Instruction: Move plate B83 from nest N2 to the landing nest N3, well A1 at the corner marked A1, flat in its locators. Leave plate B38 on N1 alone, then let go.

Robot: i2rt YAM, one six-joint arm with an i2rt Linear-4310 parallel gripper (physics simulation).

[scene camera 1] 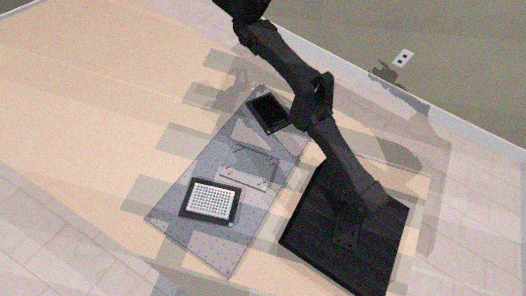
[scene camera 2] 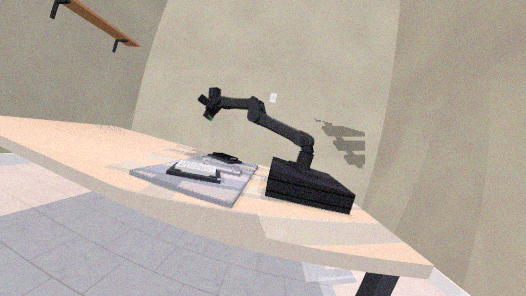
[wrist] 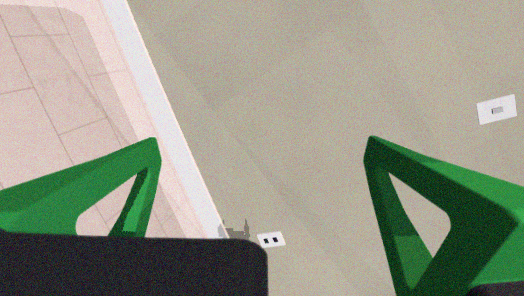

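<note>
A white many-welled plate (scene camera 1: 210, 201) (scene camera 2: 196, 168) sits in a black nest (scene camera 1: 201, 217) nearest the front of the perforated board. A black plate (scene camera 1: 270, 109) (scene camera 2: 225, 157) sits in another dark nest at the far end. Between them a pale, see-through-looking nest (scene camera 1: 250, 182) with small corner locators holds no plate. The labels N1, N2, N3, B38, B83 and the A1 marks cannot be read. My gripper (wrist: 262, 148) (scene camera 2: 210, 118) is open and empty, high above the far end of the board. Its fingers are outside scene camera 1's view. The wrist view shows no plate.
The perforated board (scene camera 1: 210, 255) (scene camera 2: 215, 192) lies on the wooden table (scene camera 1: 75, 100). My black base block (scene camera 1: 325, 260) (scene camera 2: 310, 192) stands beside it. The arm passes over the black plate's side in scene camera 1. A wooden shelf (scene camera 2: 95, 21) hangs on the wall.
</note>
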